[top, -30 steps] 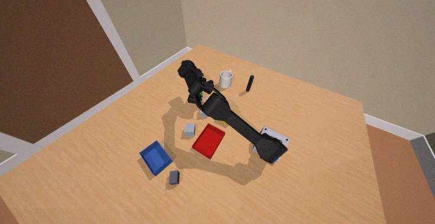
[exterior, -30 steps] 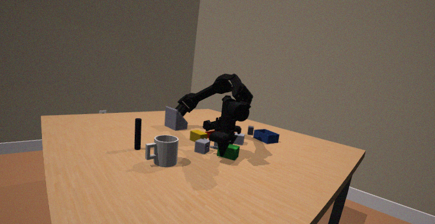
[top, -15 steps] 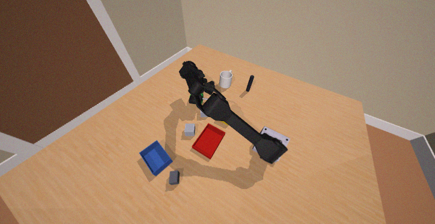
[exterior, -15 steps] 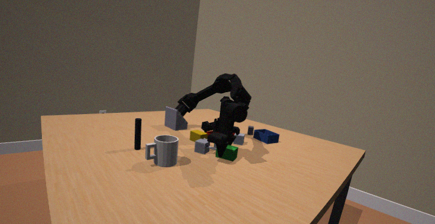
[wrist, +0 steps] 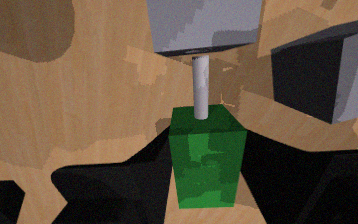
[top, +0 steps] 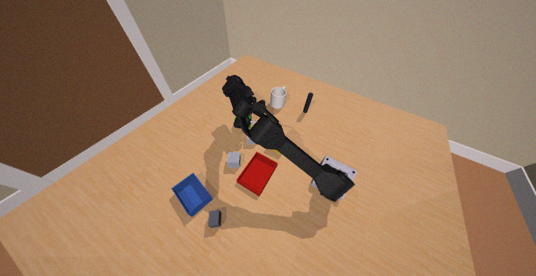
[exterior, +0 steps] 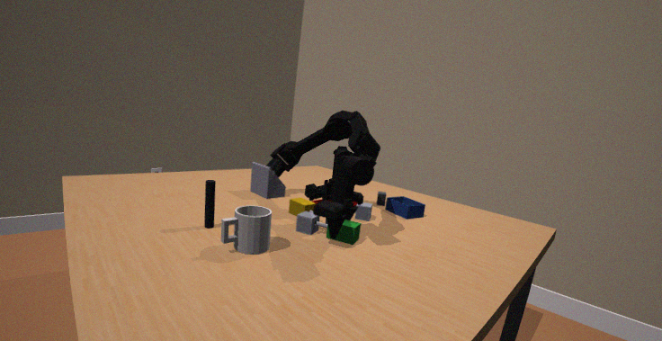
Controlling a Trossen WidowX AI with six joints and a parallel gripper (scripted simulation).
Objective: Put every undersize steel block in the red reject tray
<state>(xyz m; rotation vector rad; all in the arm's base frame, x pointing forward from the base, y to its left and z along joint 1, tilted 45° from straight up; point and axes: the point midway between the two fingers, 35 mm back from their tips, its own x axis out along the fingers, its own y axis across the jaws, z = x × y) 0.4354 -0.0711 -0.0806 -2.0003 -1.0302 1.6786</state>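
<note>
My gripper tip is 70 mm past the steel block, 70 mm to the right of it and 10 mm below it. Round my gripper tip: mug (70 mm behind, 230 mm to the right, 30 mm above); then yellow gauge (160 mm behind, 50 mm to the left, 10 mm above); then green gauge (10 mm behind, 20 mm above).
</note>
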